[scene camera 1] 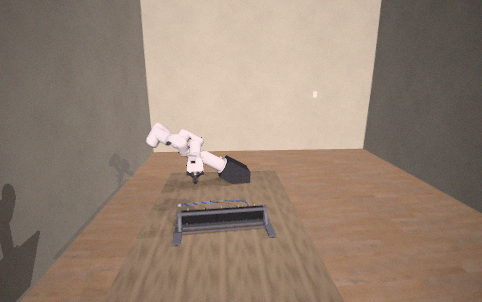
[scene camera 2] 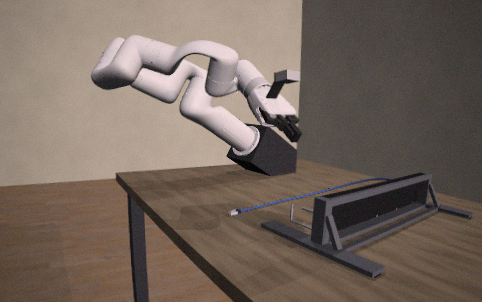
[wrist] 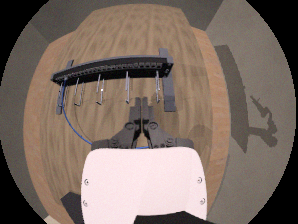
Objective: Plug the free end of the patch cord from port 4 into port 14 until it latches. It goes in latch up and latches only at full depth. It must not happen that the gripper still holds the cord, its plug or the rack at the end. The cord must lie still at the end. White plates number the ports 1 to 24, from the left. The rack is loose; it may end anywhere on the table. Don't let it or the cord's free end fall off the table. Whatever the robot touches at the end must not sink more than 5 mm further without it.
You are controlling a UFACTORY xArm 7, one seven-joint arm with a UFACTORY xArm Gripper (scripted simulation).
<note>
In view: the gripper (scene camera 2: 297, 138).
The gripper shows as well in the wrist view (wrist: 141, 104).
</note>
